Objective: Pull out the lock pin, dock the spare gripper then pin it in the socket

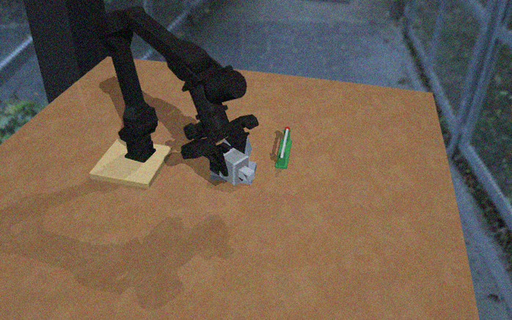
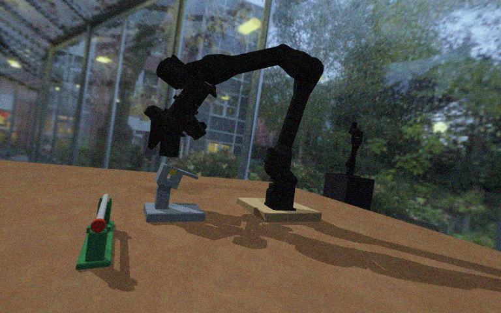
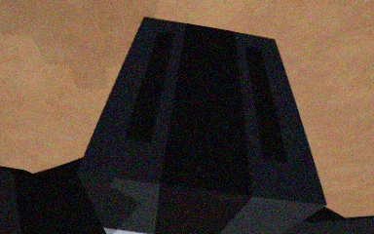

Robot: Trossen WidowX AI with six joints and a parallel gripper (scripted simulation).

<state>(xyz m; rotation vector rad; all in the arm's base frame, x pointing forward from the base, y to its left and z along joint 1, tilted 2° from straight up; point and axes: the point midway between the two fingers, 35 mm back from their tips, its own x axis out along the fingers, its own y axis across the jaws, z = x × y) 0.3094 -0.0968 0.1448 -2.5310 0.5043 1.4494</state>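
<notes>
Now: gripper tip 150 mm to the right of the socket, 80 mm above it and 60 mm past it. Also, from my gripper tip: spare gripper 10 mm above; then green cradle 290 mm to the left, 100 mm below, 30 mm ahead.
</notes>
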